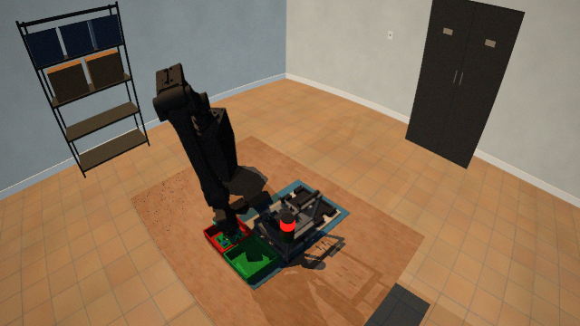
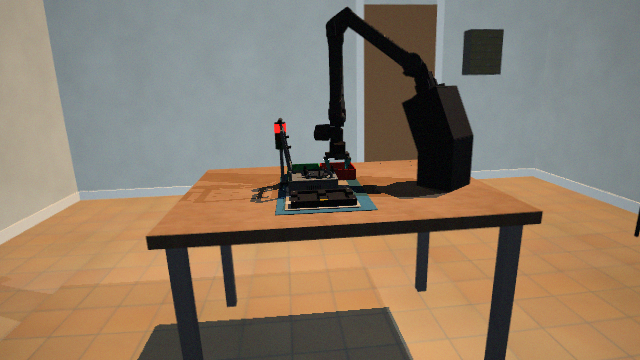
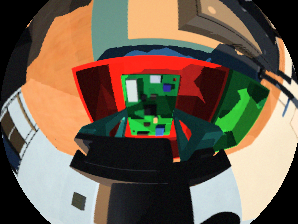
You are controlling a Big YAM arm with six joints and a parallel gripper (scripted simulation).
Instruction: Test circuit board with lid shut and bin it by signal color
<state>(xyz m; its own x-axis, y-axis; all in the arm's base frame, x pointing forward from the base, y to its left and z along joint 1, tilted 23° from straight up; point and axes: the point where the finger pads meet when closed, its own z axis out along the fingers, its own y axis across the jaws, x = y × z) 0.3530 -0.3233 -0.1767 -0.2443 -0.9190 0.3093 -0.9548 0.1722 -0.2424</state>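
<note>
My gripper is now right at the red bin. Also, from my hand: green bin (150 mm ahead, 40 mm to the right); then tester lid (260 mm ahead, 170 mm above, 140 mm to the left); then green circuit board (right at my hand).
</note>
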